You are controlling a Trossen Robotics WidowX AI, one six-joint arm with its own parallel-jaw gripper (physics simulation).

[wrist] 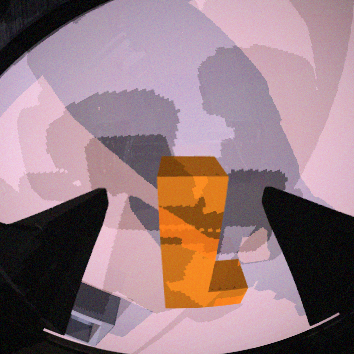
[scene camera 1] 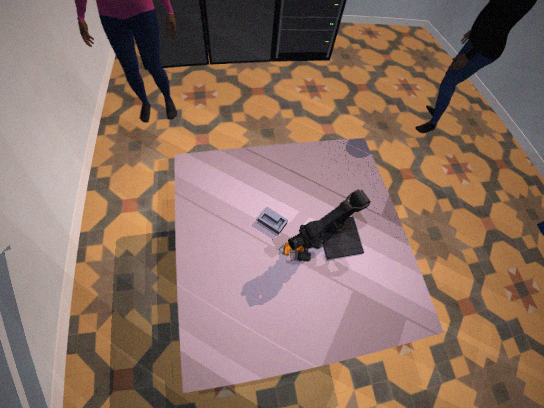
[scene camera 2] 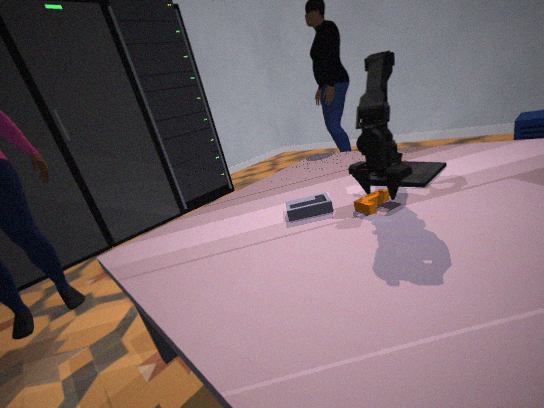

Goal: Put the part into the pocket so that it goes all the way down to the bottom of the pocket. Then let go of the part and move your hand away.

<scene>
My gripper is open, holding nothing. Also in view: an orange L-shaped block.
</scene>
